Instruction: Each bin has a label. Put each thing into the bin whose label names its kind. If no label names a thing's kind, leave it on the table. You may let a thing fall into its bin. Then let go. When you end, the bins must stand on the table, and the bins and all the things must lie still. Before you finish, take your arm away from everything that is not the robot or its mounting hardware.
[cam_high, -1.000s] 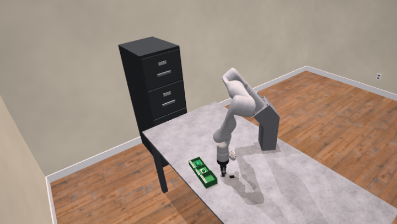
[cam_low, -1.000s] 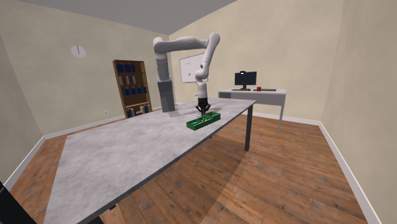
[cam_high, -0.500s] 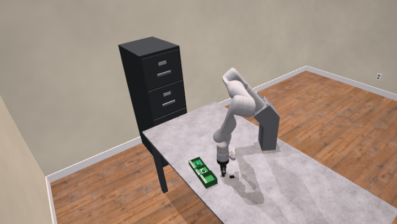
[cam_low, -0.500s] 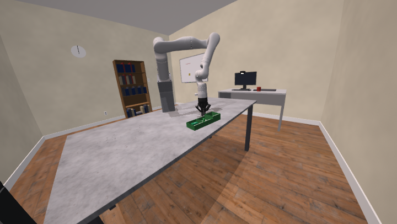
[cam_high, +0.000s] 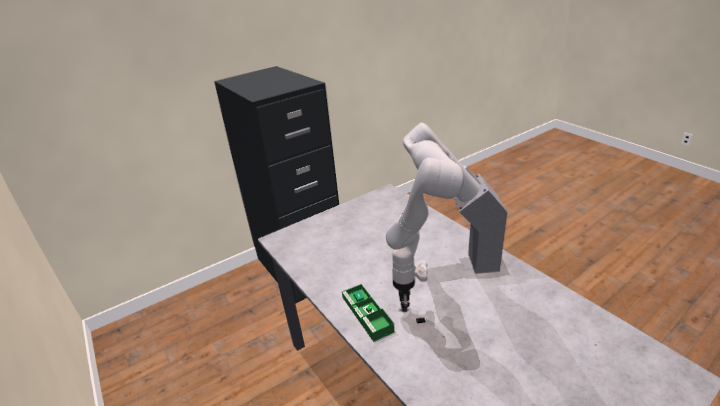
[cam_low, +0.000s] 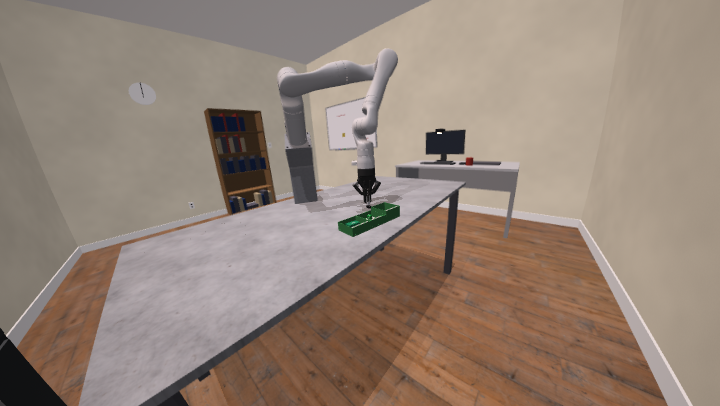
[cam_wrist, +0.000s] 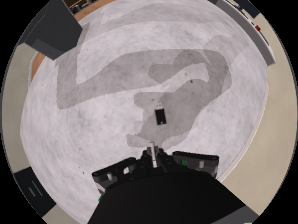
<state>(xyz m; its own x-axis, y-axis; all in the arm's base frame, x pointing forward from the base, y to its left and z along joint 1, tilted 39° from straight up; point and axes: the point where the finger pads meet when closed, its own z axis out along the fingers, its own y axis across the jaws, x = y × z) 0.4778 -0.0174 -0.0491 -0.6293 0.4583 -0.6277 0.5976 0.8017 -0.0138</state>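
My hand is 11 cm to the left of the small green cube, 7 cm short of it and 3 cm above it. The rest, counted from my hand: white piece 11 cm to the right, 7 cm ahead, 4 cm below; then grey pin 1 cm below; then black piece 6 cm to the left, 5 cm below, 3 cm behind.
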